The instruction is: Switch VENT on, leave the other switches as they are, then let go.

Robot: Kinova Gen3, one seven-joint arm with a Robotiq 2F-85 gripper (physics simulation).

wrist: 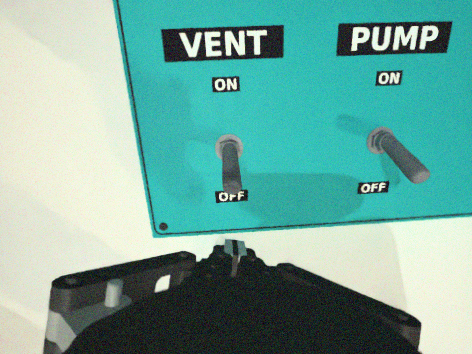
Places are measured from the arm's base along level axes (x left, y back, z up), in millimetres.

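Pixels of known places: gripper, fingertip midpoint: point(232, 253).
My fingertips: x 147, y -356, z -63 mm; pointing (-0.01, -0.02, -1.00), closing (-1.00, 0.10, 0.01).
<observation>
Behind a point stands the place of what it marks.
The VENT switch lever point(230, 167) @(x 150, y -416, z -44 mm) is grey and slants down from its round collar in the wrist view. Its tip overlaps the top of the OFF label point(231, 196) @(x 149, y -399, z -41 mm), and the ON label point(226, 84) @(x 154, y -476, z -60 mm) is above the collar. The VENT name plate point(223, 43) @(x 157, y -501, z -52 mm) is at the top left of the teal panel point(300, 105) @(x 99, y -465, z -66 mm). My gripper point(232, 253) @(x 147, y -356, z -63 mm) is shut and empty. In the view its fingertips appear below the VENT lever and just under the panel's lower edge, apart from the lever. The depth between fingertips and panel is hard to tell.
The PUMP lever point(404, 159) @(x 35, y -424, z -46 mm) stands to the right and slants down and right, its tip near the height of its OFF label point(373, 188) @(x 29, y -404, z -89 mm). The PUMP name plate point(394, 38) @(x 37, y -510, z -52 mm) is above it. A dark screw point(163, 226) @(x 205, y -368, z -97 mm) marks the panel's lower left corner. Shadows fall on the panel.
</observation>
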